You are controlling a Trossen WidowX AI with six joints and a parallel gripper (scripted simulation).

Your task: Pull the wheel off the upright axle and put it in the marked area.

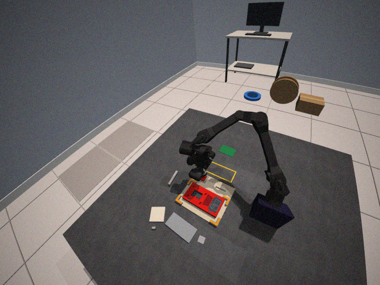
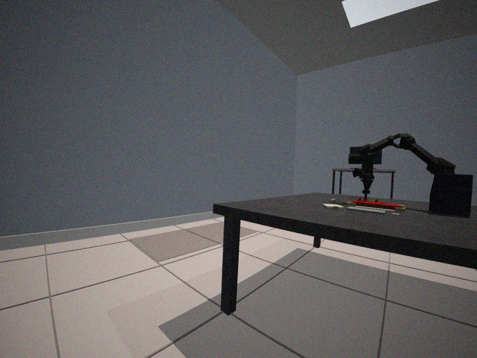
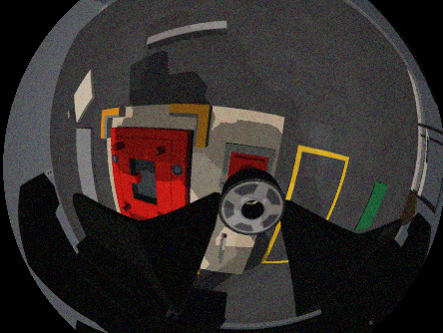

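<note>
Right now the upright axle is 3 cm below my gripper tip. Round my gripper tip: grey bar 15 cm ahead, 10 cm to the left, 6 cm below; green patch 1 cm behind, 27 cm to the right, 7 cm below; wheel right at my gripper tip.
</note>
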